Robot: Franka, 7 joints.
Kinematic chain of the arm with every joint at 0, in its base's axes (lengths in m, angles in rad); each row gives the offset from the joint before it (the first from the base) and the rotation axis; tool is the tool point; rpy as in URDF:
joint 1: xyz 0 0 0.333 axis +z
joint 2: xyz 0 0 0 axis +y
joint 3: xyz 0 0 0.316 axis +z
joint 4: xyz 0.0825 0 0 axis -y
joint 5: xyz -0.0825 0 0.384 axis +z
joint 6: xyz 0 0 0 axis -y
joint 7: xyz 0.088 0 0 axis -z
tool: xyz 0 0 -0.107 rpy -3.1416 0 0
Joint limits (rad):
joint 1: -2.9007..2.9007
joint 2: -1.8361..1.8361
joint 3: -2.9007..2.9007
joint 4: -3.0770..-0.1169
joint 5: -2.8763..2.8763
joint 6: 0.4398..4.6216
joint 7: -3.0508..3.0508
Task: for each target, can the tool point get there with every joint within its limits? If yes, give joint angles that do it. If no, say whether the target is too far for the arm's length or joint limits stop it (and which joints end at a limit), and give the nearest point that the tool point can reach.
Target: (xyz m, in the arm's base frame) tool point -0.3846 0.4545 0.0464
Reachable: yes | joints 2.0022 1.3708 0.0638 -1.1718 1.3284 0.7808 0.6935
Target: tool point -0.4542 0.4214 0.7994
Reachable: yes | joints 0.0251 -1.3610 0.8712 -1.3025 0.0565 2.4293 -0.6668
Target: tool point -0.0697 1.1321 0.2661
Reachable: no: too far | nearest point -0.0526 0.8548 0.2825 | short by 0.278 m
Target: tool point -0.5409 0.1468 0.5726
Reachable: yes | joints 1.2602 0.4762 1.9566 -1.9927 1.4374 3.1478 1.7795
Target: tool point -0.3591 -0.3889 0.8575
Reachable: yes | joints 2.0999 0.3260 2.1332 -1.4899 0.5253 2.5116 -2.0573
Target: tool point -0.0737 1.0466 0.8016
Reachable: no: too far | nearest point -0.0550 0.7814 0.6829 | short by 0.291 m
